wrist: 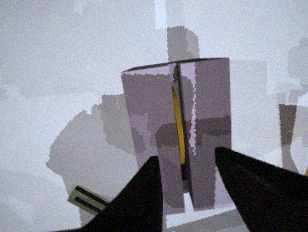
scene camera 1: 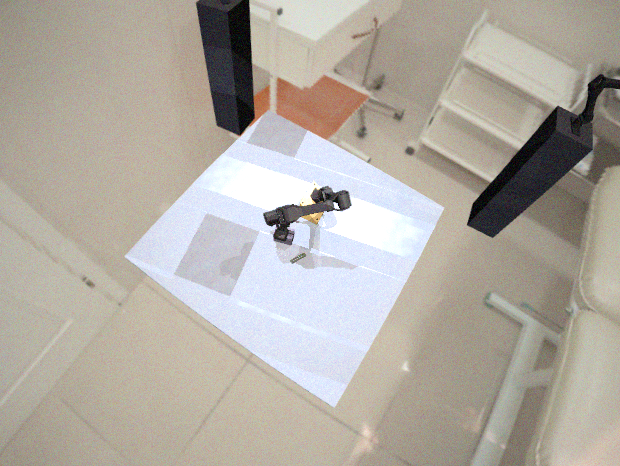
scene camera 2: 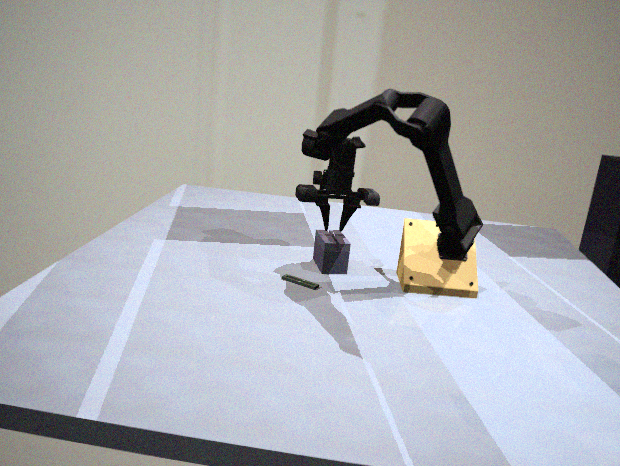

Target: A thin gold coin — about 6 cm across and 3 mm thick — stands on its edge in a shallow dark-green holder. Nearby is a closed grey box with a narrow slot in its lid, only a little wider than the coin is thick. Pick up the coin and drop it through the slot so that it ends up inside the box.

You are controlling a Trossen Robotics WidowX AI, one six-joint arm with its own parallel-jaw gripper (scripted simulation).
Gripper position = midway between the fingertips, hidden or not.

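Observation:
My gripper [scene camera 2: 333, 230] in view. Gripper [wrist: 186, 159] too.

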